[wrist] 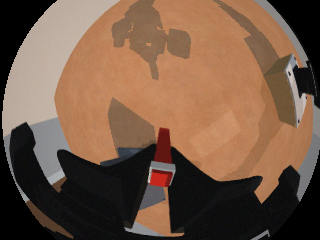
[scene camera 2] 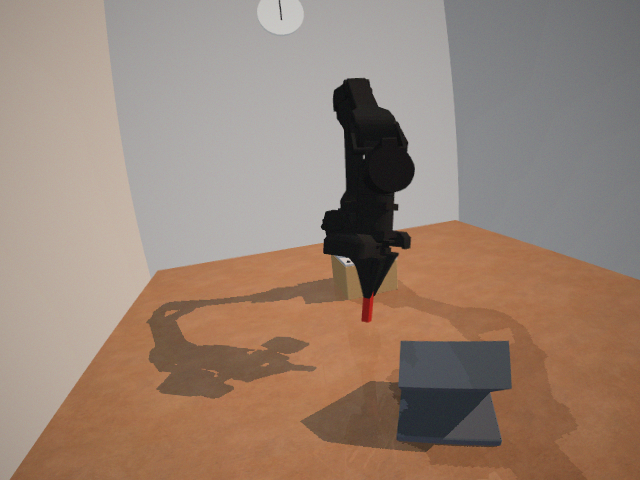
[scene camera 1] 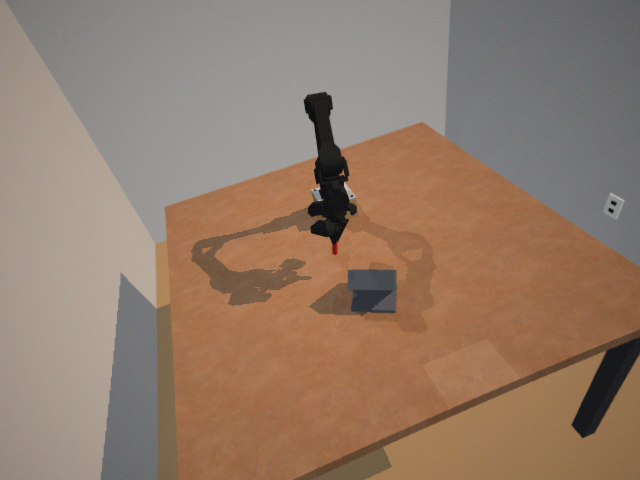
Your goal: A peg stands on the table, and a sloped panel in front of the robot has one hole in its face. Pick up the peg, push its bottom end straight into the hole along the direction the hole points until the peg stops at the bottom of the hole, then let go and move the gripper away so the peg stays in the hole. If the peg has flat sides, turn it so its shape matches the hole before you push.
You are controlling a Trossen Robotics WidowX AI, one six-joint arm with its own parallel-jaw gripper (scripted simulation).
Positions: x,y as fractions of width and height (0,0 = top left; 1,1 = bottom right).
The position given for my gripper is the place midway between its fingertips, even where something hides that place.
Labels:
my gripper: wrist 0.51,0.62; scene camera 2 0.58,0.62; scene camera 1 0.52,0.51

